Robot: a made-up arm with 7 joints.
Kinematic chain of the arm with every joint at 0, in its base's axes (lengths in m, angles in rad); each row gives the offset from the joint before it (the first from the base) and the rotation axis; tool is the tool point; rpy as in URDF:
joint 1: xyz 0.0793 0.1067 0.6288 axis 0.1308 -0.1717 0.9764
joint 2: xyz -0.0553 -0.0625 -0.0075 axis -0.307 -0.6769 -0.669
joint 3: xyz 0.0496 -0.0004 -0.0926 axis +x
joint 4: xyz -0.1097 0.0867 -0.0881 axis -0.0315 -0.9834 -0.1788
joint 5: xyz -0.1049 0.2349 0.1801 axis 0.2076 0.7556 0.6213
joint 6: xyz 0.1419 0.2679 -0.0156 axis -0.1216 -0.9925 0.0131
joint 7: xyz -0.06 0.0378 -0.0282 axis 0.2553 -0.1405 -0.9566
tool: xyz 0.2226 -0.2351 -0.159 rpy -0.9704 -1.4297 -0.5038
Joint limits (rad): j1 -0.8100..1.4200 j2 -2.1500..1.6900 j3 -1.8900..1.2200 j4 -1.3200..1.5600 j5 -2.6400..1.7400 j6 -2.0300..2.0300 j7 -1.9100..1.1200
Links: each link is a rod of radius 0.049 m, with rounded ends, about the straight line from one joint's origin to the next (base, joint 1, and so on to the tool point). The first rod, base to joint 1, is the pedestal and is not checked.
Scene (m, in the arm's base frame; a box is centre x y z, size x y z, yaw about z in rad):
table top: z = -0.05
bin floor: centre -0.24 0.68 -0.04 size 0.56 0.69 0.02 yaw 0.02
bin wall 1: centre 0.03 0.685 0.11 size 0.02 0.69 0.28 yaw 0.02
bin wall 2: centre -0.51 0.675 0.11 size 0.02 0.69 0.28 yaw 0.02
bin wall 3: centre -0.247 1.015 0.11 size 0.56 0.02 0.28 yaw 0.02
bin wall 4: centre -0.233 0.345 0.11 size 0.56 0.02 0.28 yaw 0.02
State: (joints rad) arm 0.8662 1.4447 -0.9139 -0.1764 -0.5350 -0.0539 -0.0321
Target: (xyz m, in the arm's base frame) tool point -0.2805 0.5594 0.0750
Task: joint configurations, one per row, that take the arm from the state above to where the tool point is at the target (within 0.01 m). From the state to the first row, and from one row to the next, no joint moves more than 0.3 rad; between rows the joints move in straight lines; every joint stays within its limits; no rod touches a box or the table.
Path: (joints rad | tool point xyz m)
1: 1.0046 1.2070 -0.6689 -0.1998 -0.3578 -0.0768 -0.1961 | 0.5012 0.3063 0.6219
2: 1.1431 0.9692 -0.4239 -0.2232 -0.1807 -0.0997 -0.3602 | 0.3661 0.5256 0.5440
3: 1.2816 0.7315 -0.1788 -0.2465 -0.0035 -0.1226 -0.5242 | 0.0775 0.6450 0.4672
4: 1.4200 0.4938 0.0662 -0.2699 0.1737 -0.1454 -0.6883 | -0.2805 0.5594 0.4321
5: 1.4200 0.5127 -0.1554 -0.3501 0.3294 -0.1962 -0.8710 | -0.2905 0.5811 0.2458
6: 1.4200 0.5317 -0.3769 -0.4303 0.4851 -0.2469 -1.0537 | -0.2805 0.5594 0.0750

